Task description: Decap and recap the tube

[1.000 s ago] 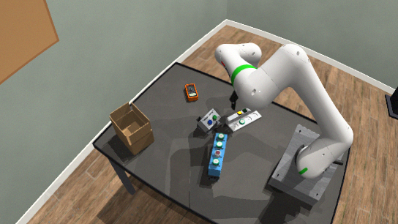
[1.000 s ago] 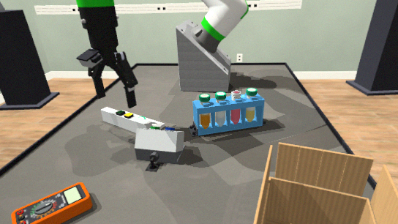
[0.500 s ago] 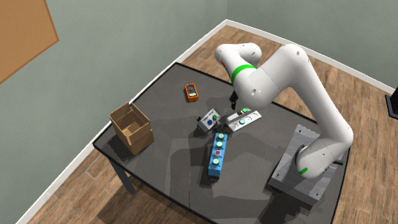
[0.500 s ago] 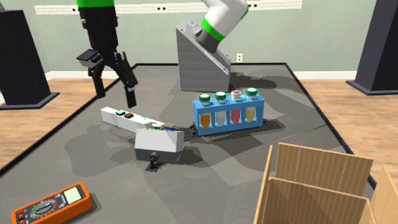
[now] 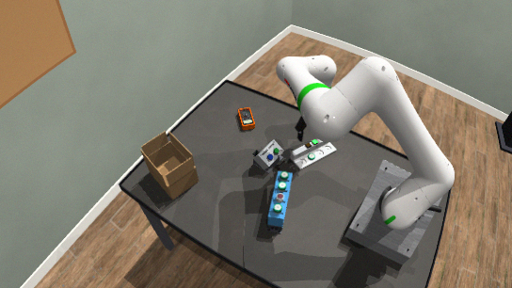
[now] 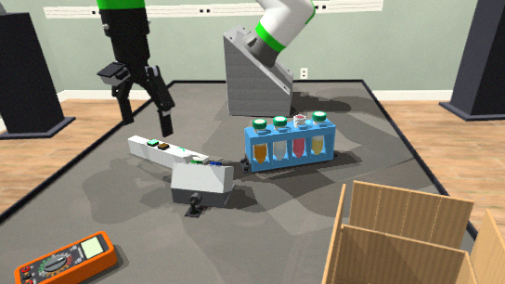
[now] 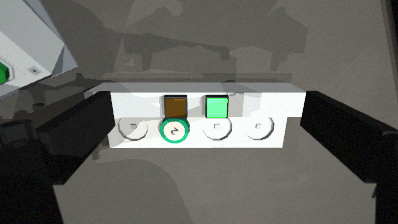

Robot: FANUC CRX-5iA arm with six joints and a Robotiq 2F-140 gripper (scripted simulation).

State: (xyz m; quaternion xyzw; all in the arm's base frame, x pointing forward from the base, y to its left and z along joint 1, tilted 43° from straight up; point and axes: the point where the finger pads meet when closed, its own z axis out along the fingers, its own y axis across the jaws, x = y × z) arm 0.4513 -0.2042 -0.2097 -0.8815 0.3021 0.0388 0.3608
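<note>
My hand is 3 cm past the cap 2, 6 cm to the right of it and 9 cm above it. The rest, counted from my hand: blue key 13 cm ahead, 18 cm to the left, 4 cm below; green key 12 cm ahead, 14 cm to the left, 4 cm below; key housing 15 cm ahead, 16 cm to the left, 5 cm below.
</note>
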